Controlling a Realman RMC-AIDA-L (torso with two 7-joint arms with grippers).
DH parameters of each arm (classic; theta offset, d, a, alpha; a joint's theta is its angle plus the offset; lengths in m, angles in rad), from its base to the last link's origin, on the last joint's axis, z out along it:
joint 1: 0 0.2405 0 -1.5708
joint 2: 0 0 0 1.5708
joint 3: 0 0.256 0 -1.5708
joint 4: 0 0 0 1.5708
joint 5: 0 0.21 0 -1.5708
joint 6: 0 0 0 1.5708
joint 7: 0 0.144 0 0
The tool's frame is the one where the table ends.
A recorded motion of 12 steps. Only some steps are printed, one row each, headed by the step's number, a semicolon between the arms.
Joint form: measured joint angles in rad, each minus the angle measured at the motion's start. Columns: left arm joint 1, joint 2, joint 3, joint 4, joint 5, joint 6, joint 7; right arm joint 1, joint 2, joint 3, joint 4, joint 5, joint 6, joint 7.
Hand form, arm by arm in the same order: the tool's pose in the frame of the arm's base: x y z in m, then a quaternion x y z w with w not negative. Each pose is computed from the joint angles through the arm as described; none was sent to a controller.
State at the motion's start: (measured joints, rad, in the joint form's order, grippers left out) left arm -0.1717 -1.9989 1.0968 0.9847 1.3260 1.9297 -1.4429; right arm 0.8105 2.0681 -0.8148 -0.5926 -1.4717 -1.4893 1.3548
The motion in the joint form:
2: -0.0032 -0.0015 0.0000 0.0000 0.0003 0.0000 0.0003; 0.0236 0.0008 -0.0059 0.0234 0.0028 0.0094 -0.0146
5: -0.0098 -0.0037 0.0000 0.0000 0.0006 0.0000 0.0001; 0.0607 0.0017 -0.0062 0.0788 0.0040 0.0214 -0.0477
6: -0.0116 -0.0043 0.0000 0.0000 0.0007 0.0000 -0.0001; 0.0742 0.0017 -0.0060 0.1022 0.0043 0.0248 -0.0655
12: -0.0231 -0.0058 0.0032 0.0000 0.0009 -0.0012 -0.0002; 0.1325 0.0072 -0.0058 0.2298 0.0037 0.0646 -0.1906
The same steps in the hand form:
2: -0.2305 0.2377 0.0653 -0.90193 -0.09411 -0.42027 0.03213; 0.1090 0.4092 0.0198 -0.88113 0.08369 0.44585 0.13348
5: -0.2286 0.2391 0.0646 -0.90183 -0.09138 -0.42122 0.03037; 0.1018 0.4119 0.0100 -0.88254 0.08126 0.44550 0.12668
6: -0.2281 0.2395 0.0645 -0.90180 -0.09071 -0.42147 0.02985; 0.0995 0.4124 0.0060 -0.88332 0.07905 0.44494 0.12461
12: -0.2249 0.2420 0.0635 -0.90227 -0.08592 -0.42172 0.02617; 0.0943 0.4135 -0.0188 -0.88946 0.06656 0.43364 0.12800

